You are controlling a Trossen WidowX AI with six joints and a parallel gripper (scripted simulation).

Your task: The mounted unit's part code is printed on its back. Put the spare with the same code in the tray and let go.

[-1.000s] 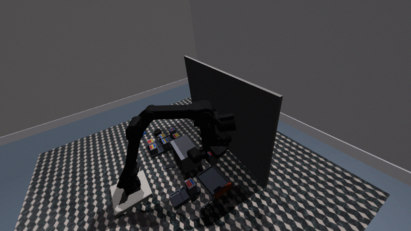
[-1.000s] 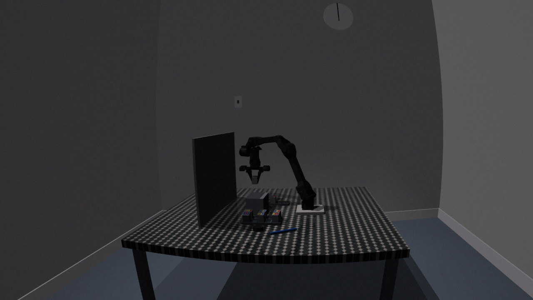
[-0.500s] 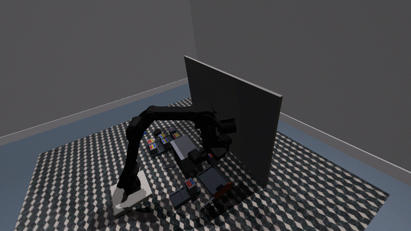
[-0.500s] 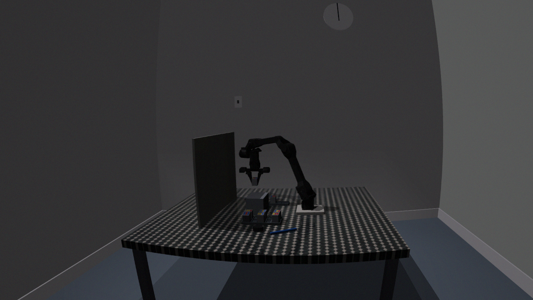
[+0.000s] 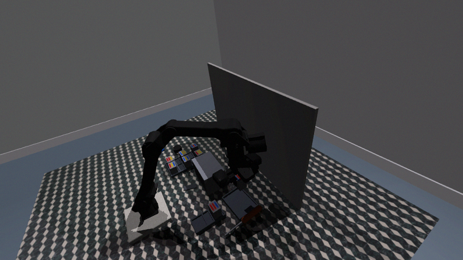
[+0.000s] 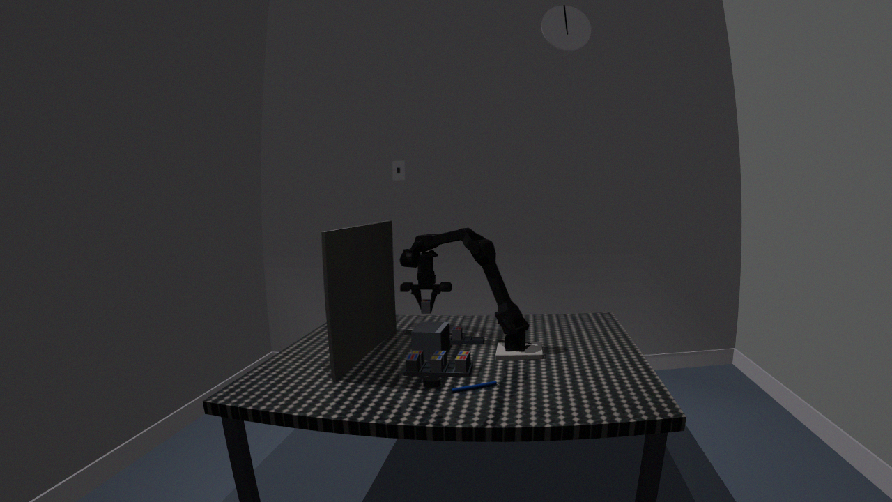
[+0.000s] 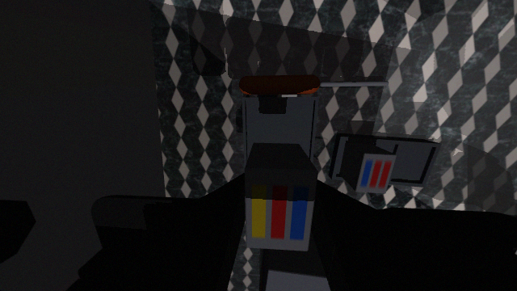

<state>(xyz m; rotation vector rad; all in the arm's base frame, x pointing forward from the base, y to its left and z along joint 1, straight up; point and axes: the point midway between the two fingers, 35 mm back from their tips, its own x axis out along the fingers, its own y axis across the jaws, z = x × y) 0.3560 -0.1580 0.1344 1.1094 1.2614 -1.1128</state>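
Right now my gripper tip is 120 mm above the grey tray, 10 mm to the right of it and 10 mm past it. From my gripper tip the other things lie so: grey mounted unit (200 mm to the left, 70 mm below, 70 mm behind); tall grey panel (200 mm to the left, 160 mm ahead, 110 mm above); grey spare block (20 mm above).
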